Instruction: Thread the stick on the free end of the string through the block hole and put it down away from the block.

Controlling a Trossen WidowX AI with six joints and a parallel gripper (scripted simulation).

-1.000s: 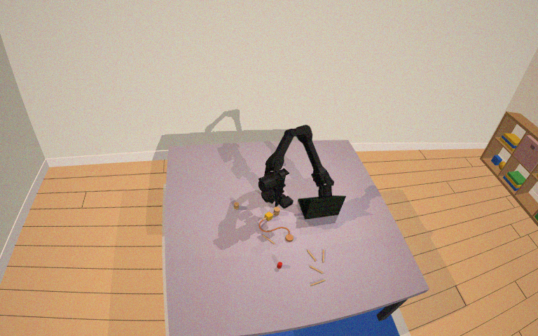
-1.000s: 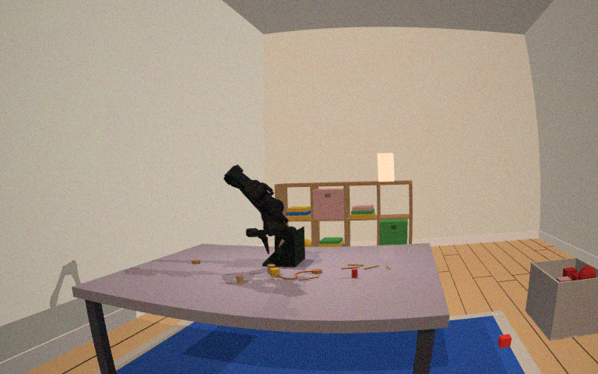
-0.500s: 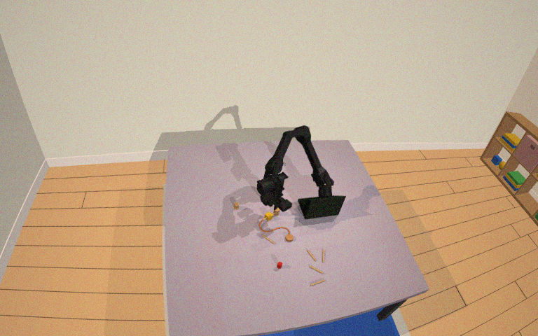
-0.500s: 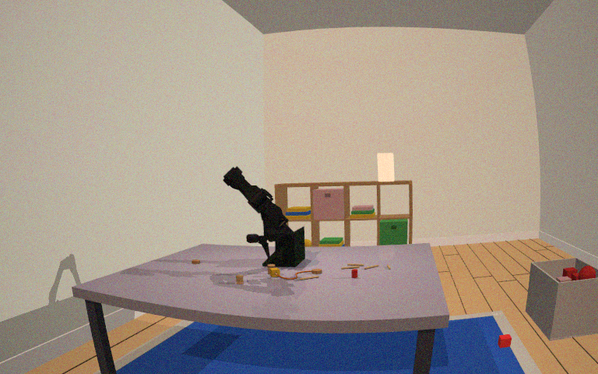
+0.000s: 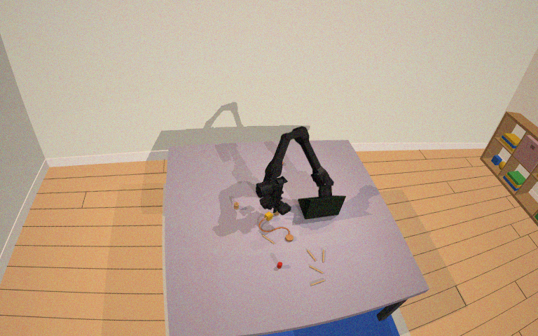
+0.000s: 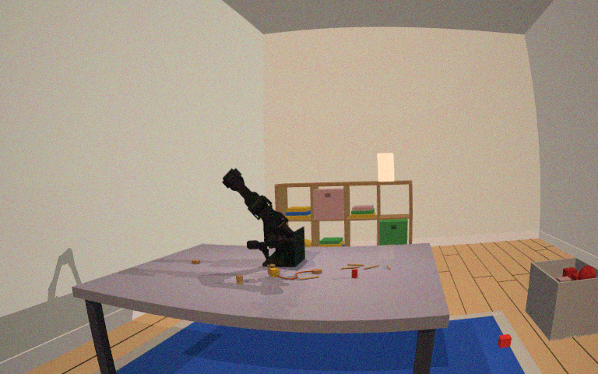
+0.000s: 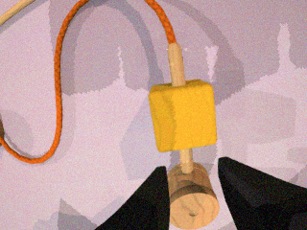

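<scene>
Right now the yellow block is 20 mm ahead of my gripper tip, 10 mm to the left of it and 20 mm below it. From my gripper tip the other things lie so: wooden cylinder 30 mm behind, 10 mm to the right, 20 mm below; red piece 50 mm ahead, 320 mm to the left, 30 mm below.
</scene>
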